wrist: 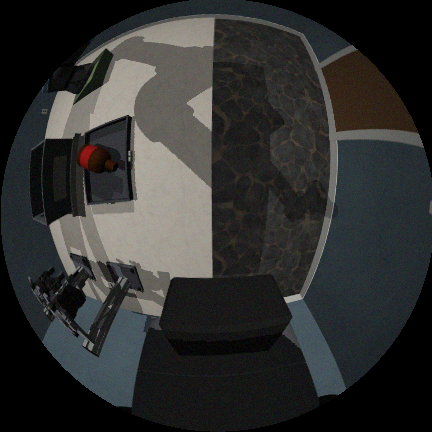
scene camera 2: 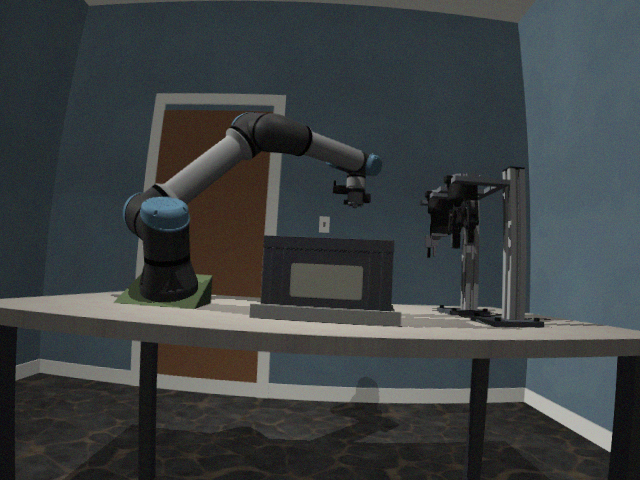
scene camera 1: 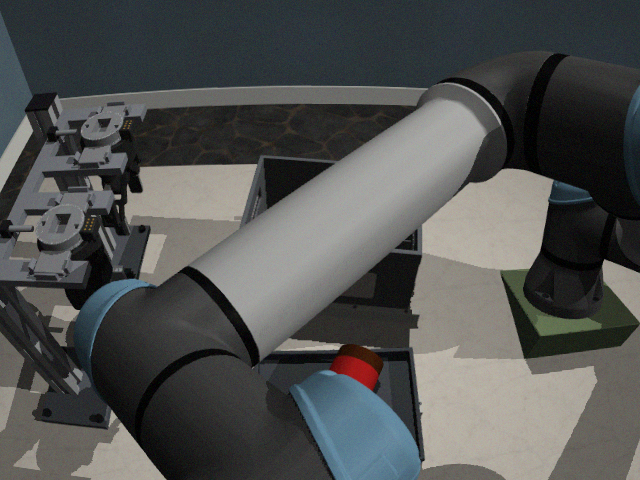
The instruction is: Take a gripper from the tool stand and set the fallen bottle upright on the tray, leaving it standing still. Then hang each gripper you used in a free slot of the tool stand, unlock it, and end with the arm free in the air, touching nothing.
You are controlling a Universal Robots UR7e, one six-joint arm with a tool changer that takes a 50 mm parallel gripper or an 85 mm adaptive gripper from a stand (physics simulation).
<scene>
In view: a glass bottle (scene camera 1: 358, 362), a gripper (scene camera 1: 65, 231) and a tool stand (scene camera 1: 59, 156).
The glass bottle also shows in the wrist view (wrist: 96, 159). The gripper also shows in the wrist view (wrist: 71, 298) and in scene camera 2 (scene camera 2: 439, 209). The tool stand also shows in the wrist view (wrist: 124, 276).
</scene>
